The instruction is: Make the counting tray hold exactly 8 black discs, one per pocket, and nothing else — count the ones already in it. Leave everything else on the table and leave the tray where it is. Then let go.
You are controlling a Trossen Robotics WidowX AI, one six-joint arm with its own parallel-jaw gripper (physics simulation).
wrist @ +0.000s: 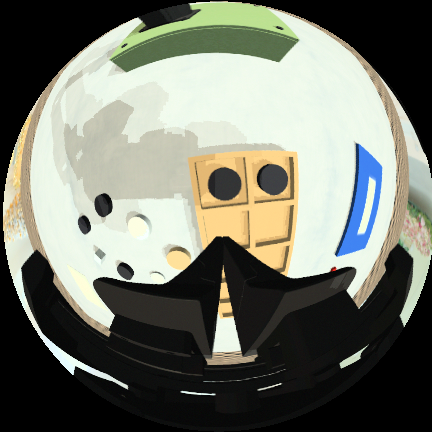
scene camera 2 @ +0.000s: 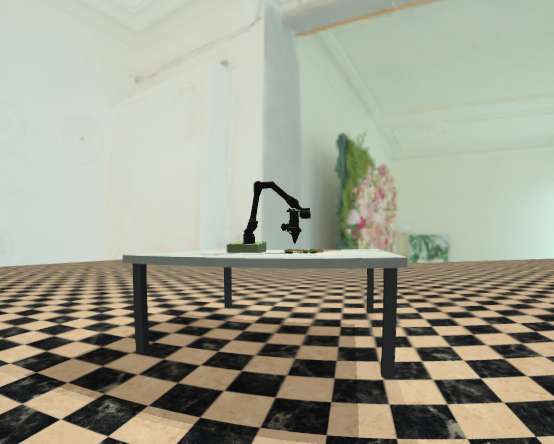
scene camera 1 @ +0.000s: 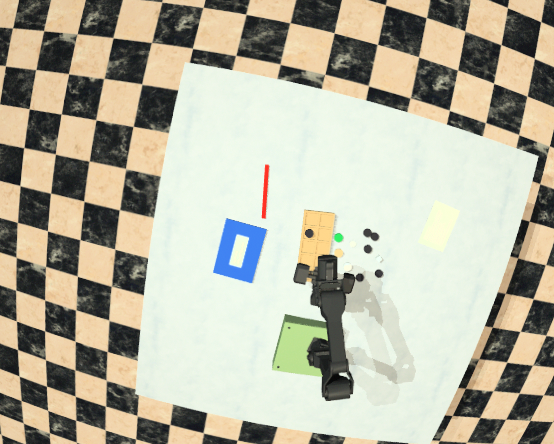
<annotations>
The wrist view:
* gripper: 221, 241
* tan counting tray: 263, 224
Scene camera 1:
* tan counting tray: 321, 223
</annotations>
